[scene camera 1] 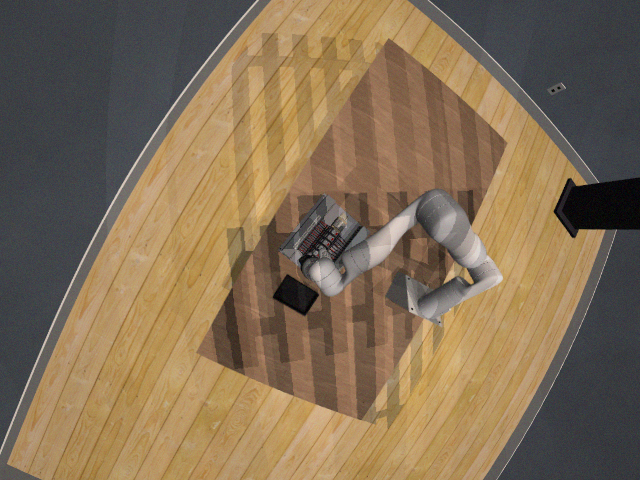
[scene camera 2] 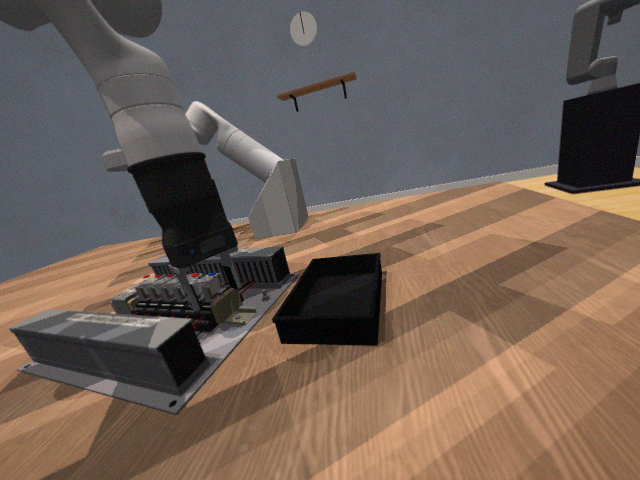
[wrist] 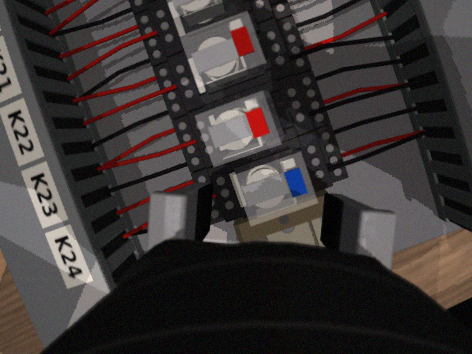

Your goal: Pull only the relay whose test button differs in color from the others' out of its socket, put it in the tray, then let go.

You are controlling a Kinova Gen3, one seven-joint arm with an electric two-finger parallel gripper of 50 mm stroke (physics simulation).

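Places are measured from the arm's base along level axes (x up, y left, z back), in millimetres.
Where they show: gripper, fingertip midpoint: (scene camera 2: 217,297) (wrist: 266,212); arm's base, link origin: (scene camera 1: 425,308) (scene camera 2: 279,174).
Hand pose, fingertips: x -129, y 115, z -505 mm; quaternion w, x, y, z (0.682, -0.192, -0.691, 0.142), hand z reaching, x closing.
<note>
Things, the pixels of their top centre, and the offset from my fingertips. "pt": a spot on its surface instead.
- relay with the blue test button, top centre: (wrist: 274,190) (scene camera 2: 207,276) dx +29, dy -12, dz +8 mm
- tan end stop, top centre: (wrist: 284,219) (scene camera 2: 223,295) dx +0, dy +6, dz +6 mm
- black tray, top centre: (scene camera 2: 334,280) (scene camera 1: 296,296) dx -6, dy +158, dz +45 mm
- K23, surface spot: (wrist: 44,189) pt dx +22, dy -48, dz -81 mm
- K24, surface spot: (wrist: 69,256) pt dx +22, dy -18, dz -84 mm
The relay with the blue test button (scene camera 2: 210,285) (wrist: 267,192) sits upright in the end socket of the row, beside the tan end stop (scene camera 2: 226,308) (wrist: 280,220). The neighbouring relays (wrist: 237,131) (wrist: 220,57) have red buttons. My gripper (scene camera 2: 215,297) (wrist: 266,212) is open and empty, pointing down at this end of the row. In the wrist view its fingers stand wide apart to the left and right, a little nearer the end-stop side than the blue-button relay's middle. The black tray (scene camera 1: 295,295) (scene camera 2: 328,330) is empty beside the panel. The arm hides the fingers in the top view.
Grey slotted wire ducts (scene camera 2: 103,348) (scene camera 2: 263,266) run along both sides of the relay row, with red and black wires between. Labels K22 (wrist: 20,132), K23 (wrist: 44,189) and K24 (wrist: 69,256) show on one duct. The arm's base (scene camera 2: 281,201) stands behind the panel.
</note>
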